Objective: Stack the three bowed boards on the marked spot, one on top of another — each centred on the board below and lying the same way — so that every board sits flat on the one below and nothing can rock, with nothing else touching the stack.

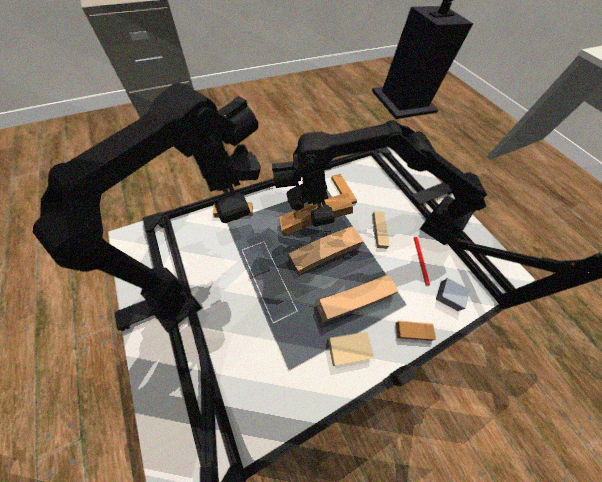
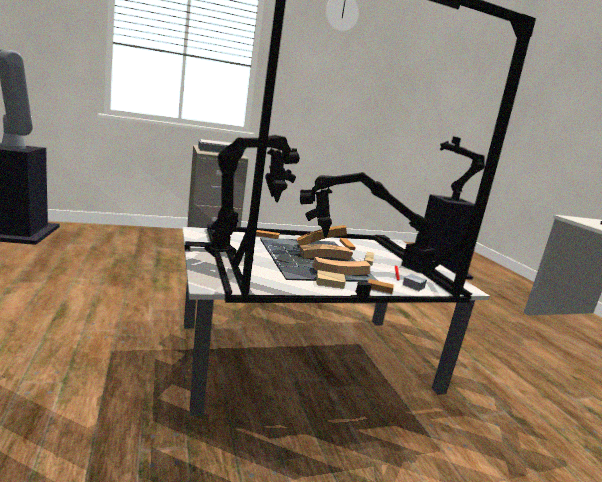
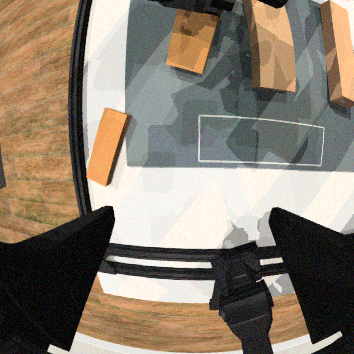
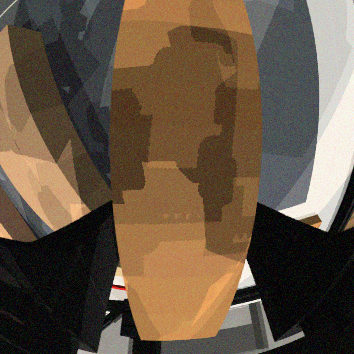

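Pixels of known places: left gripper, between the fingertips: point(image 2: 274, 199) point(image 3: 194, 215); right gripper, between the fingertips: point(image 2: 325, 235) point(image 4: 180, 202); left arm's base, origin of its link: point(image 1: 173, 304) point(image 2: 220, 246) point(image 3: 237, 271); right arm's base, origin of its link: point(image 1: 455, 211) point(image 2: 420, 246).
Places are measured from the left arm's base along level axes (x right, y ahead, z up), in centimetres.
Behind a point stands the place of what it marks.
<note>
A bowed board point(image 1: 294, 222) {y 41.3, x 4.8, z 3.9 cm} point(image 2: 309, 236) {y 41.8, x 6.1, z 4.1 cm} point(image 3: 192, 45) {y 41.3, x 3.1, z 3.2 cm} point(image 4: 185, 125) {y 45.6, x 5.6, z 5.9 cm} is between the fingers of my right gripper point(image 1: 311, 209) {y 49.3, x 8.4, z 4.7 cm} point(image 2: 325, 233) {y 49.3, x 8.4, z 4.7 cm} point(image 4: 180, 202) {y 49.3, x 8.4, z 4.7 cm}, over the mat's back part; whether it touches the mat is unclear. A second board point(image 1: 326, 249) {y 42.0, x 18.1, z 2.9 cm} point(image 2: 326, 251) {y 41.3, x 20.1, z 1.7 cm} point(image 3: 273, 55) {y 37.3, x 14.8, z 2.5 cm} lies mid-mat, arched upward. A third board point(image 1: 357, 298) {y 37.4, x 34.3, z 1.7 cm} point(image 2: 341, 266) {y 36.0, x 36.2, z 1.4 cm} point(image 3: 338, 55) {y 36.6, x 31.0, z 1.8 cm} lies nearer the front; its middle looks lower than its ends. The marked spot, a white outline point(image 1: 257, 285) {y 20.3, x 10.8, z -2.0 cm} point(image 3: 198, 138) {y 28.0, x -0.5, z -2.0 cm}, has no board on it. My left gripper point(image 2: 276, 196) {y 25.6, x -2.5, z 19.5 cm} point(image 3: 194, 215) {y 25.6, x -2.5, z 19.5 cm} is open and empty, high above the table's back left.
A small orange block point(image 3: 107, 147) {y 31.7, x -15.1, z -0.2 cm} lies beside the mat point(image 1: 296, 351) {y 15.9, x 31.8, z -2.1 cm} at the back left. An orange piece point(image 1: 344, 188) {y 68.9, x 4.3, z -1.1 cm} lies behind the held board. A pale strip point(image 1: 380, 229) {y 63.5, x 25.0, z -0.7 cm}, red stick point(image 1: 421, 261) {y 64.6, x 41.8, z -2.1 cm}, grey block point(image 1: 453, 294) {y 59.8, x 54.1, z 0.9 cm}, orange block point(image 1: 416, 330) {y 43.2, x 51.8, z -0.3 cm} and pale block point(image 1: 350, 348) {y 26.1, x 41.3, z 0.5 cm} lie right and front.
</note>
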